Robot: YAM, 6 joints.
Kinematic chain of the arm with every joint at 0, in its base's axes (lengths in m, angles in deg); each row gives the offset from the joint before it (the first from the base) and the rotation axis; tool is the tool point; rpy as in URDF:
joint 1: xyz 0 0 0.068 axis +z
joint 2: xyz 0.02 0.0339 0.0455 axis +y
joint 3: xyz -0.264 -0.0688 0 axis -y
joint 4: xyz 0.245 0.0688 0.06 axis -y
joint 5: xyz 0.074 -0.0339 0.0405 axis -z
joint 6: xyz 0.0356 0 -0.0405 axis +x
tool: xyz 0 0 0 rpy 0 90 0
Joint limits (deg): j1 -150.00..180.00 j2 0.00..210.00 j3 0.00..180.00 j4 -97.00..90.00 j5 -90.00..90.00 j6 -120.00..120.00
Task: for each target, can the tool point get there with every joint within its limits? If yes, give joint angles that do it. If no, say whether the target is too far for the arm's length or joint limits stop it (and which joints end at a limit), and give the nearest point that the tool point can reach.
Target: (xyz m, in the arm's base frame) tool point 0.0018 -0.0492 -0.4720
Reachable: no: joint limits stop it (at a limit: joint 2) | nearest point 0.0038 -0.1029 -0.3497 | short by 0.134 m
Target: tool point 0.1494 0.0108 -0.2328
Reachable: yes | joints -8.68 188.08 57.58 25.91 -69.04 -70.87
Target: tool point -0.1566 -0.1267 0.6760
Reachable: yes | joints 43.97 64.72 148.52 51.58 -29.51 -28.86
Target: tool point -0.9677 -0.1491 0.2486
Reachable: no: too far | nearest point -0.6370 -0.0134 0.2015 | short by 0.361 m
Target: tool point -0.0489 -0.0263 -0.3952
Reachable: no: joint limits stop it (at a limit: joint 1, joint 2) | nearest point -0.0727 -0.0412 -0.3405 | short by 0.061 m
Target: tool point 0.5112 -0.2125 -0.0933
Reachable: yes | joints -20.16 189.81 161.06 -44.33 40.88 30.93
